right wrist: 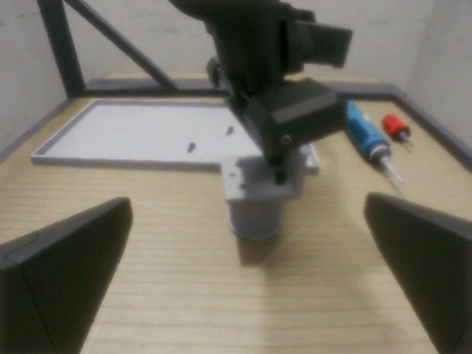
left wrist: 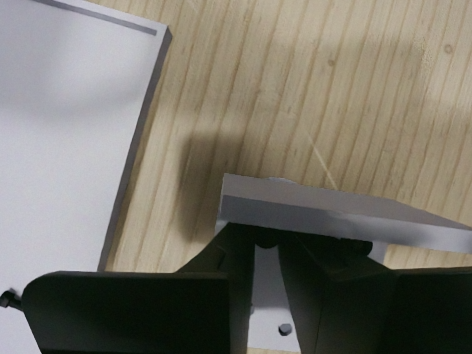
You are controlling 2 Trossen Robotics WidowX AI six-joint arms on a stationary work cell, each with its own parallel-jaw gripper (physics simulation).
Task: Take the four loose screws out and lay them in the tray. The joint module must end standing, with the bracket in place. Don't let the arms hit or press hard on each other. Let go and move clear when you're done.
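Places are measured from the left arm's base along level axes (x ahead, y left, z up), in millimetres.
Pixels of known places: left gripper, fingertip midpoint: [right wrist: 274, 162] [left wrist: 264, 218]; right gripper, fingertip midpoint: [right wrist: 249, 206].
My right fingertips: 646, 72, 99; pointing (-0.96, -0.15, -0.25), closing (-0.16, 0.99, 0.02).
Note:
Ahead of a thing's pixels: the offset from my right fingertips to its top centre, as dx, dy, dz. "spot": to the spot under its first point.
The joint module {-153, -3, -98} [right wrist: 255, 219] stands upright with the pale bracket [left wrist: 269, 295] [right wrist: 259, 190] on top. Its raised plate {spot: -174, +27, -52} [left wrist: 320, 210] crosses the left wrist view. My left gripper [left wrist: 264, 218] [right wrist: 274, 162] is over the bracket, shut on a black screw [left wrist: 266, 239] [right wrist: 280, 176], mostly hidden by the fingertips. Another dark round end {spot: -138, +18, -86} [left wrist: 364, 247], possibly a screw head, shows behind the right finger. Small holes show at the bracket's near part. Two screws {-284, -113, -147} [right wrist: 191, 147] {-348, -63, -147} [right wrist: 230, 130] lie in the tray {-342, -142, -146} [left wrist: 65, 160] [right wrist: 125, 162]. My right gripper [right wrist: 249, 206] is wide open and empty, short of the module.
A blue electric screwdriver {-342, +160, -121} [right wrist: 367, 135] and a red screwdriver {-385, +229, -132} [right wrist: 395, 125] lie at the right of the right wrist view. A dark frame [right wrist: 60, 55] edges the table behind the tray. The left arm hangs over the module.

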